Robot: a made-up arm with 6 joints.
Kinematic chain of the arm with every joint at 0, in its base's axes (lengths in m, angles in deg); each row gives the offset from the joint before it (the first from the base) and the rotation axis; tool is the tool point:
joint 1: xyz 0 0 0.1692 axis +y
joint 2: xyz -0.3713 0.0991 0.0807 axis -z
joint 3: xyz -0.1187 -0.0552 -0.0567 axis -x
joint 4: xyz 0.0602 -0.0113 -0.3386 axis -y
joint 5: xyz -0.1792 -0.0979 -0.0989 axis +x
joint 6: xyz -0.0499 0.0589 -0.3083 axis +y
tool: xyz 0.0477 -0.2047 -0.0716
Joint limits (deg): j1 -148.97..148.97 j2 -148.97..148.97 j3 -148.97..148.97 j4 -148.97..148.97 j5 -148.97..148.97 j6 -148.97..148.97
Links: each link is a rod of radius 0.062 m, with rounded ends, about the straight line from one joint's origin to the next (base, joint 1, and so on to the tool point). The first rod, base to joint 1, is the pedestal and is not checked.
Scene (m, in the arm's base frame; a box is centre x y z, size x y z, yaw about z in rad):
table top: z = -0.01
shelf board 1: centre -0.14 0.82 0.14 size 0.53 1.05 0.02 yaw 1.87
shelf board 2: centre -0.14 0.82 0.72 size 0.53 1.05 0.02 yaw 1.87
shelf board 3: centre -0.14 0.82 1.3 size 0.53 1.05 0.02 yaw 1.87
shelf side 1: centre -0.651 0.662 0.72 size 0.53 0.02 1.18 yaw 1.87
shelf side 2: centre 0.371 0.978 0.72 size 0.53 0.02 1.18 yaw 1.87
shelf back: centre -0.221 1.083 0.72 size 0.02 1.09 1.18 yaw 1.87
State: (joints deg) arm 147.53 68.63 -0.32 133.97 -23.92 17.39
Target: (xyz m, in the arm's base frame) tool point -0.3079 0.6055 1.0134
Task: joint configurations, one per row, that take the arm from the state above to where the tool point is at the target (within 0.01 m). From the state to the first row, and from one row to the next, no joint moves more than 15 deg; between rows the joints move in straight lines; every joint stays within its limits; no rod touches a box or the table.
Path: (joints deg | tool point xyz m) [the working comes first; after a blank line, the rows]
Joints at the target: 95.88 146.01 10.01 106.68 -72.08 20.68
Straight joint move there: clear.

1: 138.92 81.53 1.40 129.42 -31.95 17.94 | 0.4590 -0.3164 0.8853
2: 130.31 94.42 3.12 124.87 -39.97 18.49 | 0.3910 -0.1679 1.0682
3: 121.71 107.32 4.85 120.32 -48.00 19.03 | 0.2551 0.0208 1.1960
4: 113.10 120.22 6.57 115.77 -56.03 19.58 | 0.0703 0.2292 1.2377
5: 104.49 133.11 8.29 111.23 -64.05 20.13 | -0.1303 0.4324 1.1763
6: 95.88 146.01 10.01 106.68 -72.08 20.68 | -0.3080 0.6055 1.0134

